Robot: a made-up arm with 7 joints. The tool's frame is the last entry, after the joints. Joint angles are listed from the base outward.
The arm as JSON. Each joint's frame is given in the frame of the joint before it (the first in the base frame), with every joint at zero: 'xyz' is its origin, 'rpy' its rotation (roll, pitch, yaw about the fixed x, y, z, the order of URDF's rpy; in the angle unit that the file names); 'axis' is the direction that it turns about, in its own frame. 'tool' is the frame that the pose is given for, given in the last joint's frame.
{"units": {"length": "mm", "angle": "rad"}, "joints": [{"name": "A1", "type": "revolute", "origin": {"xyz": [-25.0, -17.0, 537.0], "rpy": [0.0, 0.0, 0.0]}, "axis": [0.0, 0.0, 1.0]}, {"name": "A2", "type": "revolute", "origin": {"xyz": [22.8, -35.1, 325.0], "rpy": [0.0, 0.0, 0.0]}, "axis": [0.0, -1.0, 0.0]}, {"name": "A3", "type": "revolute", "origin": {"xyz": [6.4, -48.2, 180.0], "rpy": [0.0, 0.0, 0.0]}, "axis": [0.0, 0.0, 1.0]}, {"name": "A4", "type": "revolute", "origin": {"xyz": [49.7, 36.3, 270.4], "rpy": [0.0, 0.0, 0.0]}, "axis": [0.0, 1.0, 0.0]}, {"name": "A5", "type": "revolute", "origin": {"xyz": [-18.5, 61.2, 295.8], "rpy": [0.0, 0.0, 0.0]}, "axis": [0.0, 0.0, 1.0]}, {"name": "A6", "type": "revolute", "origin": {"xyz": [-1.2, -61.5, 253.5], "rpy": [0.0, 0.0, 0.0]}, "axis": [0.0, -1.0, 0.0]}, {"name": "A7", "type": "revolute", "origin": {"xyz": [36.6, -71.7, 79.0], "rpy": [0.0, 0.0, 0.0]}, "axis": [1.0, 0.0, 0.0]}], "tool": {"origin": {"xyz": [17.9, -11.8, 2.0], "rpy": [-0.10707, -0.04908, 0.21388]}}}
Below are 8 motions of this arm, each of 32 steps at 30 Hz.
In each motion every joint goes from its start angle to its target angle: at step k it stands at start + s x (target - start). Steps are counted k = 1, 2, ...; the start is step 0. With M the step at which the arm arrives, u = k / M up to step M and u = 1 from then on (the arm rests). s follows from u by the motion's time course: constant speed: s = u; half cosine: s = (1 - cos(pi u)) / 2; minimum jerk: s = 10 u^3 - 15 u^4 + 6 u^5.
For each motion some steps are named. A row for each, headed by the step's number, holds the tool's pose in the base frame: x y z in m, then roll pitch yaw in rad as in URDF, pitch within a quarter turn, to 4 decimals.
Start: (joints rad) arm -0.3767 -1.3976 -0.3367 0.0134 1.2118 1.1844 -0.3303
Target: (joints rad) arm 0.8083 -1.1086 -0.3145 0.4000 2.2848 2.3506 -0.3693
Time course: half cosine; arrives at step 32
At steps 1, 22, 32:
1: 0.9591 -0.5556 0.9020 0.4374 -0.0645 0.0728
22: 0.9206 0.4037 0.8722 1.3153 -0.2151 -0.0801
32: 0.7320 0.6359 0.8757 1.4648 0.0260 -0.0795

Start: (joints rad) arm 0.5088 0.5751 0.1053 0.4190 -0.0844 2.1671 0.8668
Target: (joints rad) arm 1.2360 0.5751 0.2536 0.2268 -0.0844 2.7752 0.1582
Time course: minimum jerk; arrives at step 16
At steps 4, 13, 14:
4: -0.2925 -0.3162 1.7908 -2.3116 -0.5348 -2.7026
13: -0.0830 -0.4661 1.7069 -2.9436 0.0495 -2.0095
14: -0.0722 -0.4685 1.7039 -2.9693 0.0707 -1.9814

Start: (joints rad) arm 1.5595 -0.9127 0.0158 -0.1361 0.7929 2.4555 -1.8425
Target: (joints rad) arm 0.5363 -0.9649 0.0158 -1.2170 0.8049 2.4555 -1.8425
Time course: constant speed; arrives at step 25
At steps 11, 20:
11: 0.3710 0.4406 1.5698 0.6676 -1.0651 -0.7707
20: 0.3759 0.1425 1.5897 1.2247 -0.8637 -1.6036

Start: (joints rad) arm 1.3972 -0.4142 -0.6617 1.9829 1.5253 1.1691 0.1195
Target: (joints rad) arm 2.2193 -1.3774 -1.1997 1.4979 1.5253 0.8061 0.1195
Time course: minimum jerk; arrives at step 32
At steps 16, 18, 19, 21, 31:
16: 0.4273 0.5766 0.6540 1.1798 0.7596 1.2047
18: 0.4049 0.6206 0.6416 1.0708 0.7967 1.2449
19: 0.3915 0.6424 0.6366 1.0149 0.8145 1.2634
21: 0.3617 0.6831 0.6287 0.9056 0.8475 1.2955
31: 0.2697 0.7714 0.6138 0.6351 0.9211 1.3514

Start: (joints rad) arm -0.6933 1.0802 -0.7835 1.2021 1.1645 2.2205 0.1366
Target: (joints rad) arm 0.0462 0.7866 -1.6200 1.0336 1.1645 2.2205 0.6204
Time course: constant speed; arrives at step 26
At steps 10, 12, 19, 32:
10: -0.5955 -0.4463 1.3919 2.7172 -0.1590 -2.8219
12: -0.5873 -0.4835 1.3755 2.7073 -0.1342 -2.8058
19: -0.5451 -0.5956 1.3235 2.6732 -0.0742 -2.7671
32: -0.4892 -0.6796 1.2848 2.6462 -0.0577 -2.7486

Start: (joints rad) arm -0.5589 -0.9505 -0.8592 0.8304 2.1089 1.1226 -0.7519
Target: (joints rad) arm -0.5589 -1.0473 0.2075 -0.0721 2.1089 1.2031 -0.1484
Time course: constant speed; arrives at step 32
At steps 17, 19, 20, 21, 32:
17: 0.8556 -0.6636 1.0479 1.2062 -0.5431 -0.2422
19: 0.8735 -0.6341 1.0778 1.2868 -0.6035 -0.2295
20: 0.8806 -0.6200 1.0935 1.3286 -0.6341 -0.2260
21: 0.8866 -0.6065 1.1097 1.3716 -0.6648 -0.2245
32: 0.8776 -0.5060 1.3037 1.9906 -0.9868 -0.4034

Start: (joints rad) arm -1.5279 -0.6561 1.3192 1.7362 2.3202 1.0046 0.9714
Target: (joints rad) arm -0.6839 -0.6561 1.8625 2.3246 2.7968 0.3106 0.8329
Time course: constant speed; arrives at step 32
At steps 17, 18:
17: 0.3687 0.3041 1.0876 -2.1602 -0.3634 0.6246
18: 0.3456 0.3216 1.0893 -2.1461 -0.3777 0.6600

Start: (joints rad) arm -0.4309 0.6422 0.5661 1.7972 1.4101 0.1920 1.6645
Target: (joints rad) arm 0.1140 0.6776 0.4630 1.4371 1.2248 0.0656 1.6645
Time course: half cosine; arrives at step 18
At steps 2, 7, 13, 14, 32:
2: 0.3816 0.1891 1.3105 2.5888 0.3658 1.1364
7: 0.3256 0.2485 1.3844 2.4588 0.3621 1.2711
13: 0.2009 0.3069 1.5003 2.2436 0.3531 1.4722
14: 0.1834 0.3101 1.5141 2.2167 0.3514 1.4956
32: 0.1496 0.3133 1.5397 2.1659 0.3475 1.5391

